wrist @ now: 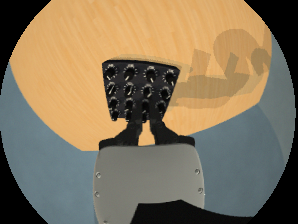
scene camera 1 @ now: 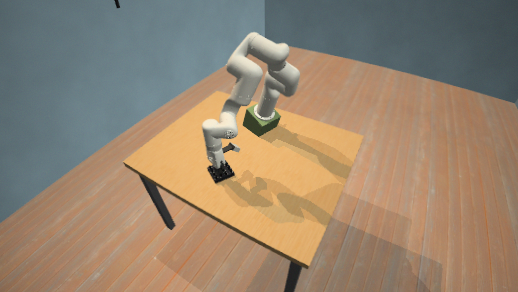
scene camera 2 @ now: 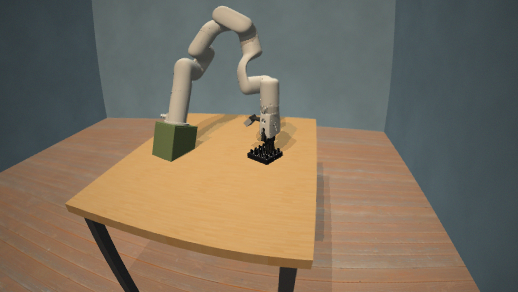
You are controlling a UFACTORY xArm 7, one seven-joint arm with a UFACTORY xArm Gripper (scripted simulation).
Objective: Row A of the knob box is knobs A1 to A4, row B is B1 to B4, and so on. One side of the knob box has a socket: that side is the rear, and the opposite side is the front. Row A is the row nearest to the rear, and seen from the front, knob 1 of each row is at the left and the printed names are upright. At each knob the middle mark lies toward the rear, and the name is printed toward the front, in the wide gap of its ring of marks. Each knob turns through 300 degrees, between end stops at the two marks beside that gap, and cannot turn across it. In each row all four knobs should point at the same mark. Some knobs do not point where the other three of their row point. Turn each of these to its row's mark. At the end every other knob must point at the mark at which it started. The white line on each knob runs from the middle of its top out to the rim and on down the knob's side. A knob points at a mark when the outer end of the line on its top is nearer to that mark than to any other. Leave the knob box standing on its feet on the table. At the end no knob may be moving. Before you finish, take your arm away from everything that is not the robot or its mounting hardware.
Labels:
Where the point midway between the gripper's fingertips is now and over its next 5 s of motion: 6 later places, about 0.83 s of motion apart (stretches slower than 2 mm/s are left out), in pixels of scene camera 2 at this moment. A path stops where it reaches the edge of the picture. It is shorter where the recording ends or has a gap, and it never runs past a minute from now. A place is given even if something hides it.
The gripper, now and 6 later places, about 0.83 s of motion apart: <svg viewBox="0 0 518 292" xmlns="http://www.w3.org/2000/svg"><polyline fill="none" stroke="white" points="269,150 269,143 260,139 255,138 255,143 255,146 255,149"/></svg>

